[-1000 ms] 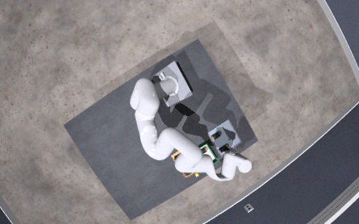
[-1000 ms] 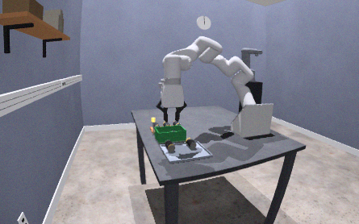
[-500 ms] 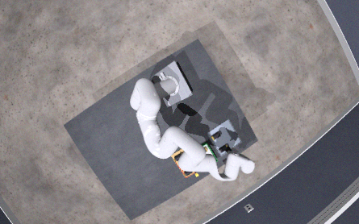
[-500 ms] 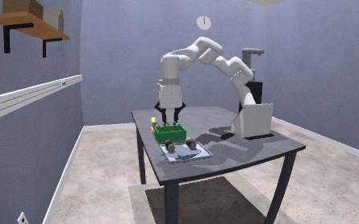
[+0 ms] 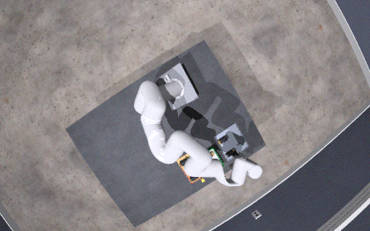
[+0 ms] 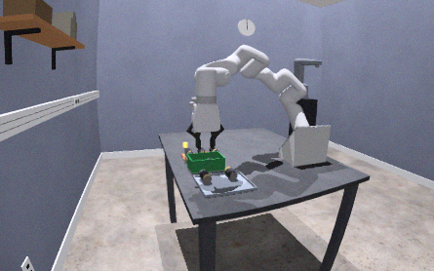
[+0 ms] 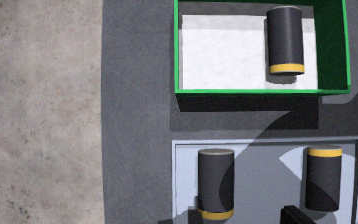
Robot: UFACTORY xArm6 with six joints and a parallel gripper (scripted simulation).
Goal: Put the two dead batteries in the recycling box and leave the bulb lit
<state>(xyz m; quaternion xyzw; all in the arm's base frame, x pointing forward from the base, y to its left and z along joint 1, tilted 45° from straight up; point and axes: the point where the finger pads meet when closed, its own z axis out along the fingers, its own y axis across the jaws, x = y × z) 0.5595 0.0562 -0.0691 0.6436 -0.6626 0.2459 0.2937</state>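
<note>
My hand is 40 mm past the green recycling box, 130 mm to the left of it and 140 mm above it. Also, from my hand: grey tray: 60 mm behind, 50 mm to the left, 150 mm below.
</note>
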